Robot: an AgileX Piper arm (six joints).
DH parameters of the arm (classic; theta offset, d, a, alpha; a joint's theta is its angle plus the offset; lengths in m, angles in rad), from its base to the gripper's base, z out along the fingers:
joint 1: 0 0.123 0 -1.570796
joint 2: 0.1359 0 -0.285 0
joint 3: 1.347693 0 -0.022 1.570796
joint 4: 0 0.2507 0 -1.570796
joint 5: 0 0 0 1.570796
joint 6: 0 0.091 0 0
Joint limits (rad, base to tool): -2.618..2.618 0..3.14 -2.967..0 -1.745..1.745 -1.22..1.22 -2.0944..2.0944
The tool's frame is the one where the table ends.
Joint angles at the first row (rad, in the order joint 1, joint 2, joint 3, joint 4, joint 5, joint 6):
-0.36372 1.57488 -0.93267 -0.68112 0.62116 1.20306
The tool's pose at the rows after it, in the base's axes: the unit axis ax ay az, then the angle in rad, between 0 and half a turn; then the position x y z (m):
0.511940, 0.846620, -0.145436, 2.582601, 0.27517, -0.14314, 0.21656
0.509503, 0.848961, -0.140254, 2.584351, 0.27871, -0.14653, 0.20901
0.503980, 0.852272, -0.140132, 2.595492, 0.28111, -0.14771, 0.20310
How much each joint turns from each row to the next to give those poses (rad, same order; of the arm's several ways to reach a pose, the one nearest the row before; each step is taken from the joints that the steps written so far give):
-0.01328 0.00623 0.00000 0.00200 -0.03140 0.00084
-0.01048 0.02697 0.00000 -0.00335 -0.03251 -0.00001
-0.00198 0.02049 -0.00083 -0.00282 -0.01112 -0.00600

